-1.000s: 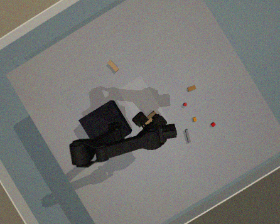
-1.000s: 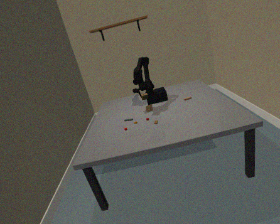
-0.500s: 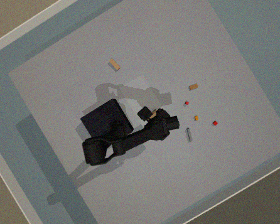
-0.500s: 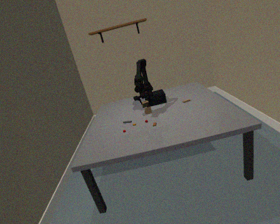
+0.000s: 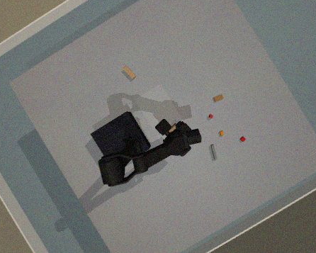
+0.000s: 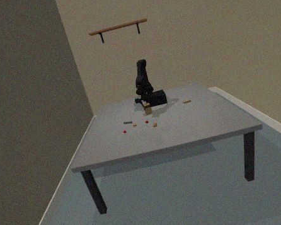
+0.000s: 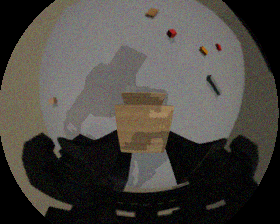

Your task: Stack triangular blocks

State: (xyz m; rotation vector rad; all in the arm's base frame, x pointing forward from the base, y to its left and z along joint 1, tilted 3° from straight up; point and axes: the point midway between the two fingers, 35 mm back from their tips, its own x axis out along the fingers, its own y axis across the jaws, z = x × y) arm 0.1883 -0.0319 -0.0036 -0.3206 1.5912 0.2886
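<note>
The tan triangular block lies 10 mm above my gripper tip. Round my gripper tip: grey bar (180 mm ahead, 170 mm to the right, 50 mm below); then orange cube (260 mm ahead, 90 mm to the right, 60 mm below).
</note>
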